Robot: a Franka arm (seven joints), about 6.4 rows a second.
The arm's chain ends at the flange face. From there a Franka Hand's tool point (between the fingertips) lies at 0.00 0.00 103.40 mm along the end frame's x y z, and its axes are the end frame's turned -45 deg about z.
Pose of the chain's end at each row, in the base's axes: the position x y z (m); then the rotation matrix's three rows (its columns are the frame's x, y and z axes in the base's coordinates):
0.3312 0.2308 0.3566; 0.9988 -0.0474 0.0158; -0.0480 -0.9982 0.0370; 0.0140 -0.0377 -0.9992
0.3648 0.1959 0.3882; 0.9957 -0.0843 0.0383; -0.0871 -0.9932 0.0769; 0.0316 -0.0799 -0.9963
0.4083 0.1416 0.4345; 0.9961 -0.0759 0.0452; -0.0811 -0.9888 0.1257; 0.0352 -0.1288 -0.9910
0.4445 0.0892 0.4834; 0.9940 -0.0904 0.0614; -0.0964 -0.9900 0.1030; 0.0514 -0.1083 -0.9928
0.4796 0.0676 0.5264; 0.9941 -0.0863 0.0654; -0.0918 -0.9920 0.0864; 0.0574 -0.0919 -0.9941
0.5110 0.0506 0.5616; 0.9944 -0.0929 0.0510; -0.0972 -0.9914 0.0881; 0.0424 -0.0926 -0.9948
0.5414 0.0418 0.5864; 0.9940 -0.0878 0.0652; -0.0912 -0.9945 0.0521; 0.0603 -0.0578 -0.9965
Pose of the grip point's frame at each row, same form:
0.3328 0.2346 0.2533; 0.7398 0.6727 0.0158; 0.6719 -0.7398 0.0370; 0.0366 -0.0168 -0.9992
0.3688 0.2039 0.2852; 0.7637 0.6445 0.0383; 0.6407 -0.7639 0.0769; 0.0788 -0.0342 -0.9963
0.4130 0.1546 0.3320; 0.7580 0.6507 0.0452; 0.6418 -0.7565 0.1257; 0.1160 -0.0662 -0.9910
0.4508 0.0999 0.3807; 0.7668 0.6389 0.0614; 0.6319 -0.7682 0.1030; 0.1129 -0.0402 -0.9928
0.4864 0.0765 0.4236; 0.7640 0.6419 0.0654; 0.6365 -0.7664 0.0864; 0.1056 -0.0244 -0.9941
0.5163 0.0597 0.4587; 0.7688 0.6375 0.0510; 0.6323 -0.7698 0.0881; 0.0955 -0.0355 -0.9948
0.5481 0.0472 0.4834; 0.7649 0.6408 0.0652; 0.6387 -0.7677 0.0521; 0.0835 0.0018 -0.9965

